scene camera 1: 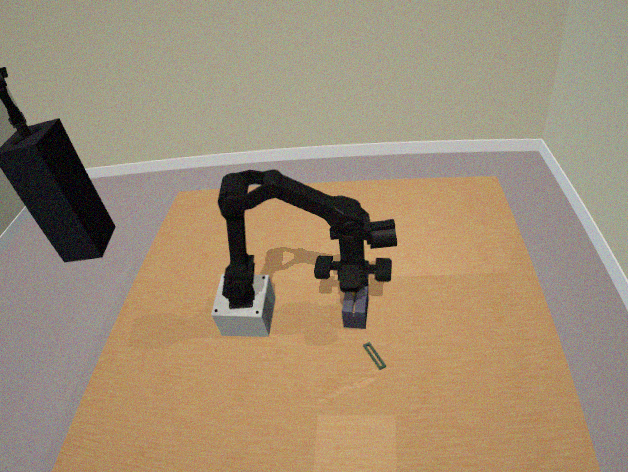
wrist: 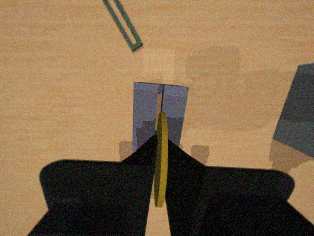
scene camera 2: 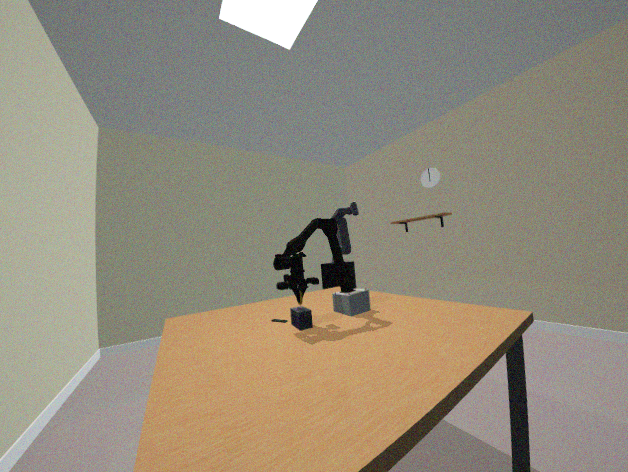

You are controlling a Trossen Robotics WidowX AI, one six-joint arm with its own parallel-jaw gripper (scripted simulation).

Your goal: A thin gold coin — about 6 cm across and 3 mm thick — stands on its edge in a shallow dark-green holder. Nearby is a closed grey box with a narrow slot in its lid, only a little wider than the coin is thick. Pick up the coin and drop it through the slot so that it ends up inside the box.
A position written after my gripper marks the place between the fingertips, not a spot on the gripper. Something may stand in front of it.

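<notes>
A thin gold coin (wrist: 160,175) is held in my gripper (scene camera 1: 354,289). The wrist view shows me the gripper (wrist: 158,139) too.
</notes>
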